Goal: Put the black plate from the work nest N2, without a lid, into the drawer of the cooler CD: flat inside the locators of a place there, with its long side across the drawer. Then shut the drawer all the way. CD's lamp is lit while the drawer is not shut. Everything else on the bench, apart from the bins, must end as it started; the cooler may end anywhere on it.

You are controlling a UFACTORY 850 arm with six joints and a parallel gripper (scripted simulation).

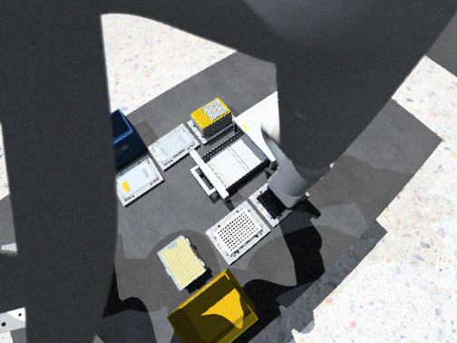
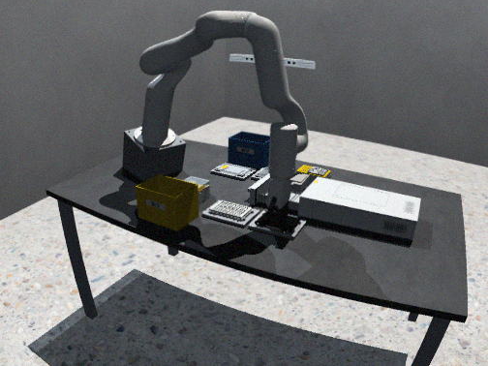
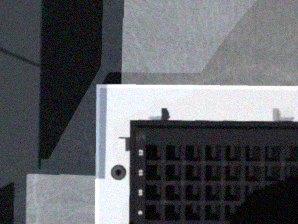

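Right now my hand is 6 cm past the drawer, 19 cm to the right of it and 1 cm below it. Round my hand: white plate 18 cm behind, 2 cm to the right, 1 cm below; black plate 1 cm below; white cooler 9 cm ahead, 20 cm to the left, 1 cm above.
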